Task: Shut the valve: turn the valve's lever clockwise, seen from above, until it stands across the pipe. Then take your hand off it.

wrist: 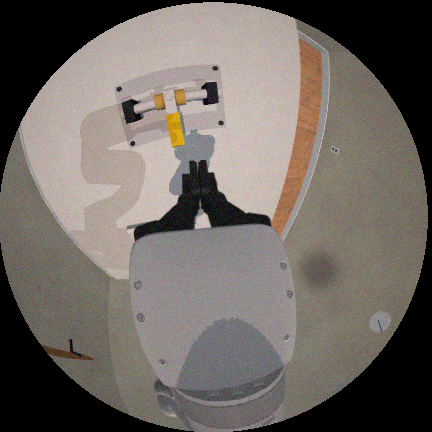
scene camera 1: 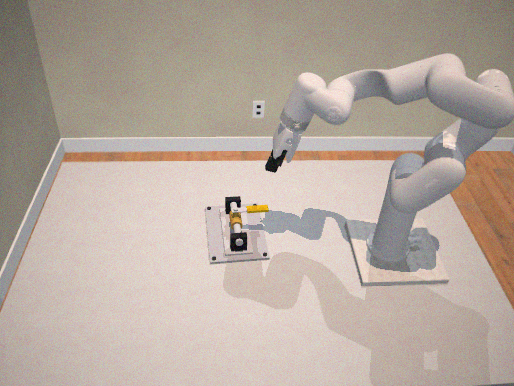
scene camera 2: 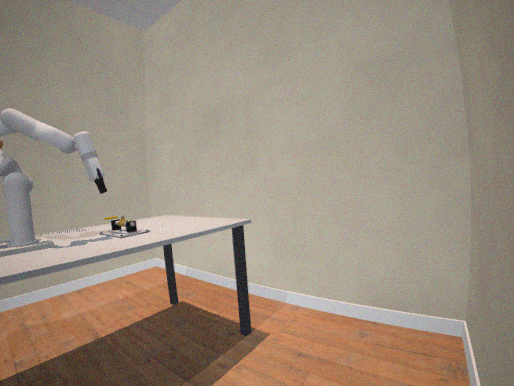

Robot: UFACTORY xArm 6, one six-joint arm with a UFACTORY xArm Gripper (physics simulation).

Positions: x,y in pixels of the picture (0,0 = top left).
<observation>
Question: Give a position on a valve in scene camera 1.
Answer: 237,241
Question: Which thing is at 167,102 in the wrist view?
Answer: A valve.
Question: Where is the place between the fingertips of the gripper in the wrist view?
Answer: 196,170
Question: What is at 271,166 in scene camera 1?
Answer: The gripper.
</observation>
